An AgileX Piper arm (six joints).
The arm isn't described. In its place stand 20 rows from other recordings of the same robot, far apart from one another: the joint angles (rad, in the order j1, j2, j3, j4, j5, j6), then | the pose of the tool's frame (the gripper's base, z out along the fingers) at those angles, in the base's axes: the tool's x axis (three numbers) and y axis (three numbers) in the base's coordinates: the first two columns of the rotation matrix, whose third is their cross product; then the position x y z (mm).
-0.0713 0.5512 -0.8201 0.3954 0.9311 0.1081 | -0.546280 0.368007 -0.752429 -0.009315 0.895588 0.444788 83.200 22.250 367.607
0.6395 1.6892 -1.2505 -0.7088 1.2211 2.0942 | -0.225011 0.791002 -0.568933 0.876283 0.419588 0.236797 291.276 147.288 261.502
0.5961 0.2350 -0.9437 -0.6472 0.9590 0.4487 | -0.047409 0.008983 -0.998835 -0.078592 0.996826 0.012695 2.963 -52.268 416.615
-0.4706 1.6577 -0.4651 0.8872 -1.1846 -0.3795 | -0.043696 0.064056 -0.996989 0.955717 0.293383 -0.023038 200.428 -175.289 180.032
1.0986 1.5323 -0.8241 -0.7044 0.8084 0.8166 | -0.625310 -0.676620 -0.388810 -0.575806 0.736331 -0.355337 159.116 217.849 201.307
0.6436 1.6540 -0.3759 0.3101 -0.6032 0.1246 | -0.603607 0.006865 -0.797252 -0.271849 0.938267 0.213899 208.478 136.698 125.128
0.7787 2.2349 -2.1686 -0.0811 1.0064 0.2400 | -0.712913 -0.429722 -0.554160 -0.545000 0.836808 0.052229 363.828 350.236 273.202
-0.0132 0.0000 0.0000 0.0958 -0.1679 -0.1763 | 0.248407 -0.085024 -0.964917 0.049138 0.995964 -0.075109 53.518 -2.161 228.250
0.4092 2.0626 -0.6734 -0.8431 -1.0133 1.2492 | -0.861028 0.178321 -0.476270 -0.342388 0.489206 0.802152 268.333 179.221 85.015
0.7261 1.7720 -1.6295 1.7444 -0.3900 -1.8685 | -0.056335 -0.186542 -0.980831 -0.346160 0.925104 -0.156062 343.841 259.731 389.461
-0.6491 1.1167 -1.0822 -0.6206 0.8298 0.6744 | -0.303473 0.483067 -0.821310 0.903434 0.419831 -0.086887 155.075 -166.679 377.576
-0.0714 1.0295 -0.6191 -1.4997 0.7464 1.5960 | -0.292906 0.110646 -0.949718 0.718576 0.680732 -0.142311 189.400 -75.337 300.755
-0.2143 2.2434 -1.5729 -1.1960 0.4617 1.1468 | -0.680443 0.138785 -0.719539 0.479388 0.826950 -0.293838 468.203 -140.507 142.818
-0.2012 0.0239 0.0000 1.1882 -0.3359 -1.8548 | -0.161902 -0.583200 -0.796031 0.493614 0.650639 -0.577074 45.872 -37.756 222.768
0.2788 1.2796 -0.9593 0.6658 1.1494 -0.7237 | -0.692778 -0.543031 -0.474527 -0.717926 0.581493 0.382686 203.245 111.533 295.932
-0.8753 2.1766 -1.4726 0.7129 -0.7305 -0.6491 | -0.088171 -0.002331 -0.996103 0.966420 0.242108 -0.086110 284.558 -402.920 204.314
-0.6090 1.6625 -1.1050 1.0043 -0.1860 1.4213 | 0.675298 0.326615 0.661283 -0.316493 -0.681526 0.659814 304.888 -229.951 274.174
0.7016 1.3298 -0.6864 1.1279 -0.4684 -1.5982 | -0.077252 -0.655069 -0.751610 -0.383968 0.715262 -0.583925 232.414 147.799 264.825
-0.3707 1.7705 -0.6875 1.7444 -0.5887 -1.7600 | -0.825108 0.337415 -0.453153 0.545135 0.686153 -0.481686 245.299 -148.738 125.399
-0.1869 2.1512 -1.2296 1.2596 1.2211 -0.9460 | -0.980118 0.126755 -0.152649 -0.076998 0.466068 0.881392 382.014 10.587 126.286
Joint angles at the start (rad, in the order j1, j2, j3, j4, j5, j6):
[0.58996, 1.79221, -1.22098, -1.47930, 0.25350, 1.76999]
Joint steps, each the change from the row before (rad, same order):
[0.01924, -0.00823, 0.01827, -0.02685, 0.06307, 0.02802]
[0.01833, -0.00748, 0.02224, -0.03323, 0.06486, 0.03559]
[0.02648, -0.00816, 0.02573, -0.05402, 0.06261, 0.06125]
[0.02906, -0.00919, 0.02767, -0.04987, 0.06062, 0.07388]
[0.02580, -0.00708, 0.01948, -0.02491, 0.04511, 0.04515]
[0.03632, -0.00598, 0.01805, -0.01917, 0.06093, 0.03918]
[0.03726, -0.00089, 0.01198, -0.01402, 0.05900, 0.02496]
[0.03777, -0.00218, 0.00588, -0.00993, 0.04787, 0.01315]
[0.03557, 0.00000, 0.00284, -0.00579, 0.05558, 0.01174]
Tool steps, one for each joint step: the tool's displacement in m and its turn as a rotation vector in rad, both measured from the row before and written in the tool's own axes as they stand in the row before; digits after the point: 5 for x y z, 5 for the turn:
[0.00355, 0.00034, -0.00372, 0.04601, -0.00916, -0.00962]
[0.00430, -0.00066, -0.00365, 0.04807, -0.01181, -0.00923]
[0.00477, 0.00225, -0.00508, 0.03484, -0.02174, -0.00733]
[0.00480, 0.00292, -0.00616, 0.02750, -0.02554, 0.00843]
[0.00360, 0.00328, -0.00563, 0.01603, -0.01841, 0.00667]
[0.00376, 0.00531, -0.00744, 0.01986, -0.02538, 0.00214]
[0.00351, 0.00621, -0.00695, 0.01640, -0.02560, -0.00680]
[0.00165, 0.00741, -0.00783, 0.00416, -0.02541, -0.01007]
[0.00082, 0.00626, -0.00731, 0.01314, -0.02880, -0.00599]

